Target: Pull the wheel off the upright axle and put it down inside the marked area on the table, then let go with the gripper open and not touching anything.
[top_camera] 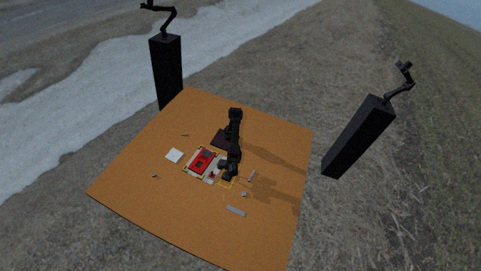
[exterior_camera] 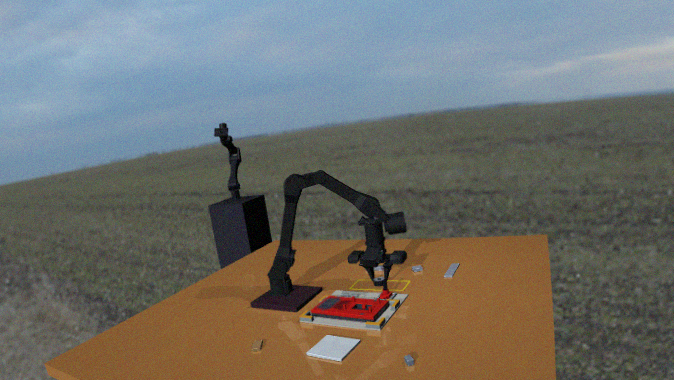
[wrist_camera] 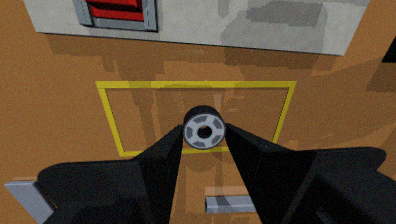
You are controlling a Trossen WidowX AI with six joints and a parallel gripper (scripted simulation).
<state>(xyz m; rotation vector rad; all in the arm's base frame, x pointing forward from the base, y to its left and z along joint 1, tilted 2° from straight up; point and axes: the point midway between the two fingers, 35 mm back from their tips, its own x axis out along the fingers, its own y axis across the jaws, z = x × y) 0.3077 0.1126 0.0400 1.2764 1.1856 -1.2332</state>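
Now: the wheel right at my gripper tip. Round my gripper tip: white plate: 42 cm to the right, 1 cm below; then axle: 5 cm ahead, 11 cm to the right, 2 cm above.
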